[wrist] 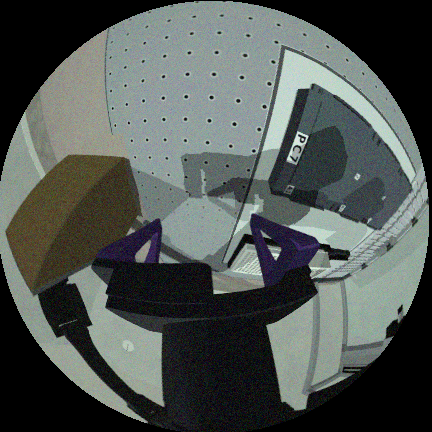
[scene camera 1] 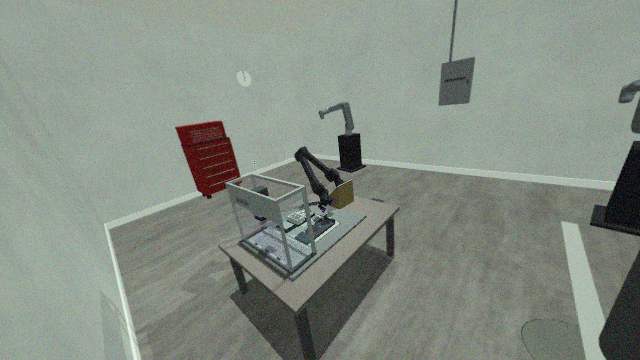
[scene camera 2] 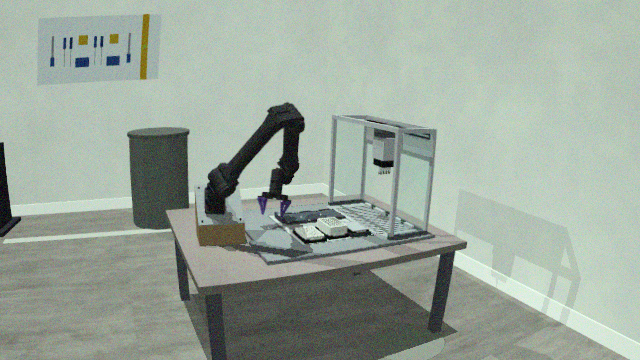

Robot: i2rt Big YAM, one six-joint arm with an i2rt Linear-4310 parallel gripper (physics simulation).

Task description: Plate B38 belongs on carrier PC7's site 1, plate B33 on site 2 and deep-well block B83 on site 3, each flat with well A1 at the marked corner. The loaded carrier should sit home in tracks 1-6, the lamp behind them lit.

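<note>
The dark carrier PC7 lies flat on the white panel, outside the tracks; no labware shows on it. Three pieces stand on dark holders beside it in the scene camera 2 view: a white plate nearest the arm, a taller white block, and a low pale plate. Their labels are unreadable. The nearest plate shows partly behind a finger in the wrist view. My gripper is open and empty, above the mat near PC7's labelled end. No lit lamp is discernible.
The framed instrument encloses the tracks, with a pipetting head hanging inside. The arm's wooden base block stands at the opposite end of the table. A perforated grey mat lies under the panel.
</note>
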